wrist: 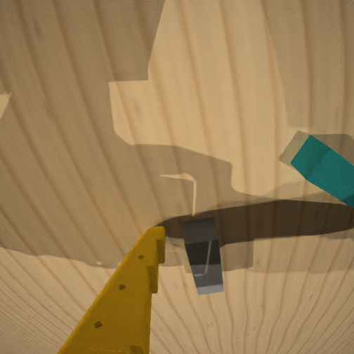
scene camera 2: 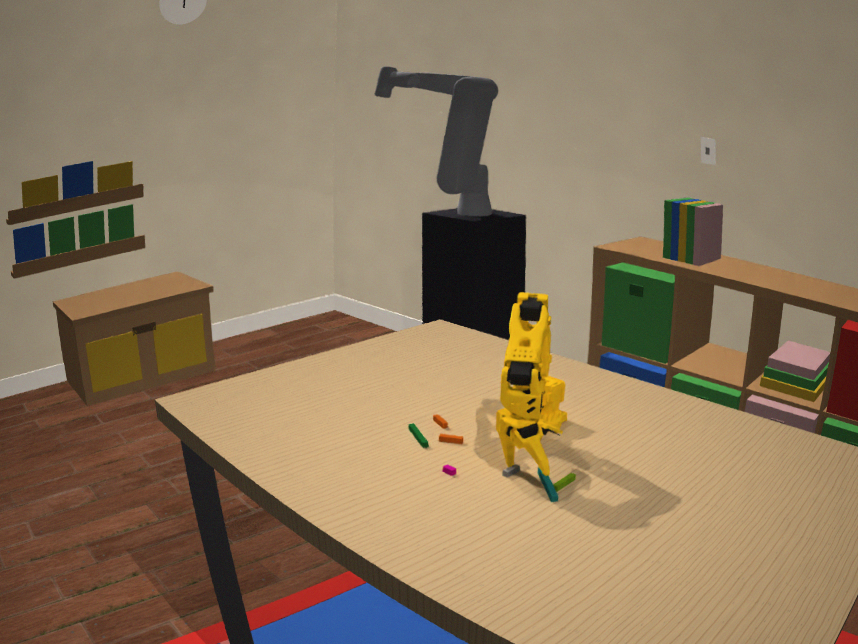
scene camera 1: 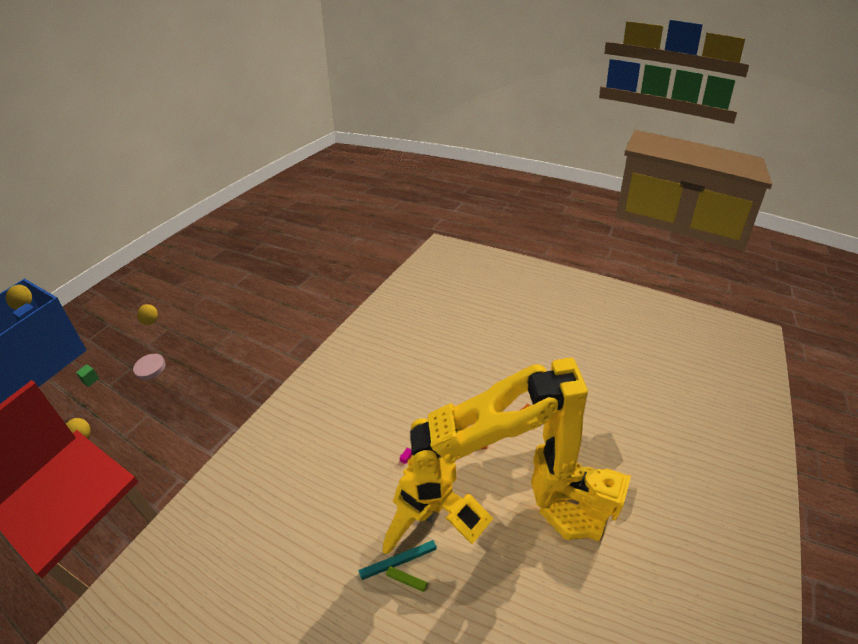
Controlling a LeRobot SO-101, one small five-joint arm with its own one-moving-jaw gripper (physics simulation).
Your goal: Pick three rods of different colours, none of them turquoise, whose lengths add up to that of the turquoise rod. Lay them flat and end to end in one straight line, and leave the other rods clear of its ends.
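Frame: origin at the arm's base, x back, y right, z up, level; centimetres.
Where they show: hand at its tool point: (scene camera 2: 511, 465) (scene camera 1: 435, 510); arm's base at its link origin: (scene camera 1: 564, 500).
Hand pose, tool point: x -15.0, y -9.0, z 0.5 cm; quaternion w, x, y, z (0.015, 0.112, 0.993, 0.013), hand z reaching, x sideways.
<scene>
Things, the pixels of their top centre, and the offset from my tool point. Level surfaces: height alone.
- short grey rod at its top centre: (scene camera 2: 511, 468) dz +0.5, dx -1.3, dy -1.2 cm
- turquoise rod at its top centre: (scene camera 1: 397, 558) (scene camera 2: 547, 481) dz +0.5, dx -1.0, dy -8.4 cm
- lime rod at its top centre: (scene camera 1: 406, 577) (scene camera 2: 564, 479) dz +0.5, dx +1.2, dy -10.1 cm
- magenta rod at its top centre: (scene camera 1: 406, 453) (scene camera 2: 449, 467) dz +0.5, dx -7.8, dy +6.1 cm
- dark green rod at its top centre: (scene camera 2: 418, 432) dz +0.5, dx -2.4, dy +19.0 cm
- wooden table at its surface level: dz -0.5 cm
My gripper (scene camera 2: 528, 471) is open, low over the table. In the wrist view one notched jaw shows. The short grey rod (scene camera 2: 510, 471) (wrist: 204, 256) is beside that jaw's tip, with a gap between them. The turquoise rod (scene camera 1: 397, 560) (scene camera 2: 548, 485) (wrist: 327, 170) lies near the other jaw's tip. A lime rod (scene camera 1: 407, 578) (scene camera 2: 565, 481) lies at an angle, one end close to the turquoise rod's side. A magenta rod (scene camera 1: 405, 455) (scene camera 2: 449, 470), two orange rods (scene camera 2: 440, 420) (scene camera 2: 451, 438) and a dark green rod (scene camera 2: 417, 435) lie apart. The arm hides part of them in scene camera 1.
The wooden table (scene camera 1: 443, 291) (scene camera 2: 291, 415) carries the arm's base (scene camera 1: 571, 516) behind the rods. The arm's shadow falls across the table around the turquoise and lime rods. A red chair (scene camera 1: 69, 492) and a blue bin (scene camera 1: 34, 346) stand beyond the table's edge.
</scene>
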